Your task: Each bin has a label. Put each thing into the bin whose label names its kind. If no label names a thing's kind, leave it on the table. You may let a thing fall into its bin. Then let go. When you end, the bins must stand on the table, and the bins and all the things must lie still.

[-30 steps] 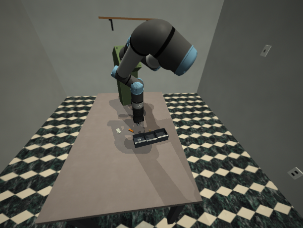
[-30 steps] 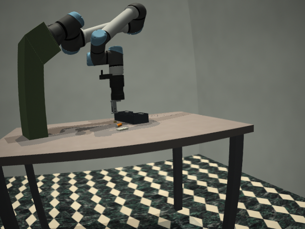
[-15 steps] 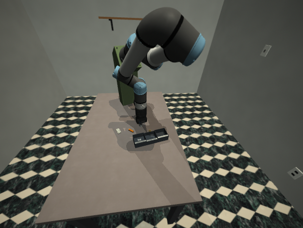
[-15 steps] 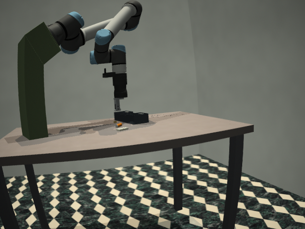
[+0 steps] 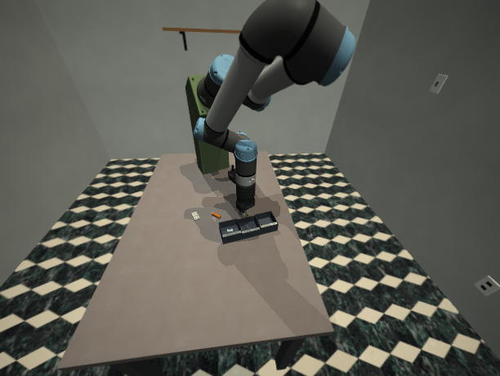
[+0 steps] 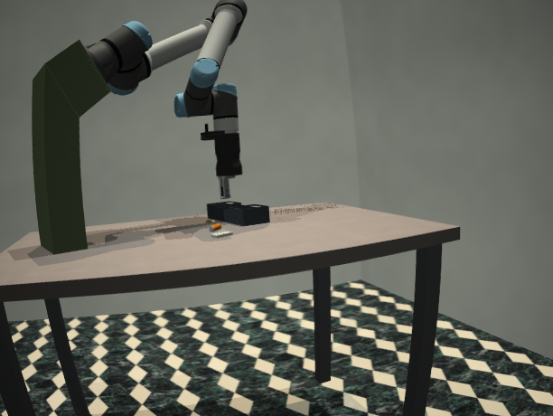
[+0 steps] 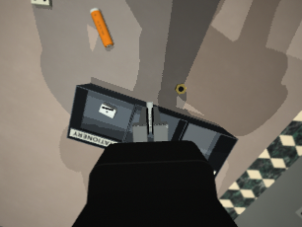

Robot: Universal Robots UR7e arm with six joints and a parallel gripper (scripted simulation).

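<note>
My hand is 3 cm short of the dark three-compartment bin row, 3 cm to the right of it and 7 cm above it. Also, from my hand: orange battery 4 cm behind, 13 cm to the right, 8 cm below; then grey bolt 1 cm below; then brass nut 5 cm behind, 2 cm to the left, 8 cm below.
</note>
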